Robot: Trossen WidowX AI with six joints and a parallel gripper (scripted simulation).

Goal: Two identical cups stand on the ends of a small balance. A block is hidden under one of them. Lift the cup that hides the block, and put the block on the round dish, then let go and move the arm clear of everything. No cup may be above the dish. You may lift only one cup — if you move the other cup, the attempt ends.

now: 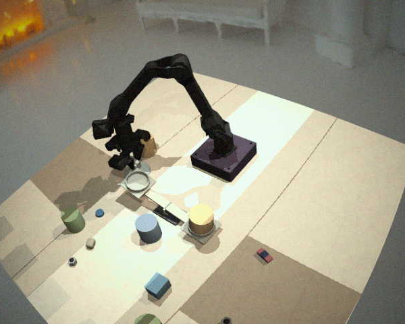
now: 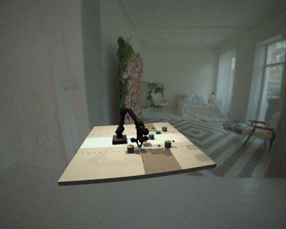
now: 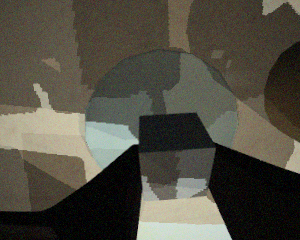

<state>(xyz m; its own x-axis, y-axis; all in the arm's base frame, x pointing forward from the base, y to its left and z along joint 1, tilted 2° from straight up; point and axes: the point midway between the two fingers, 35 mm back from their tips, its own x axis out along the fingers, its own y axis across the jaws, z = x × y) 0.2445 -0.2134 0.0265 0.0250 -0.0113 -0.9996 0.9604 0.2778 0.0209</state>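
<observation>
The grey block is 10 mm above my gripper tip. Round my gripper tip: blue disc (220 mm ahead, 50 mm to the left, 20 mm below); blue cylinder (140 mm ahead, 240 mm to the left, 10 mm above); round dish (30 mm below).
</observation>
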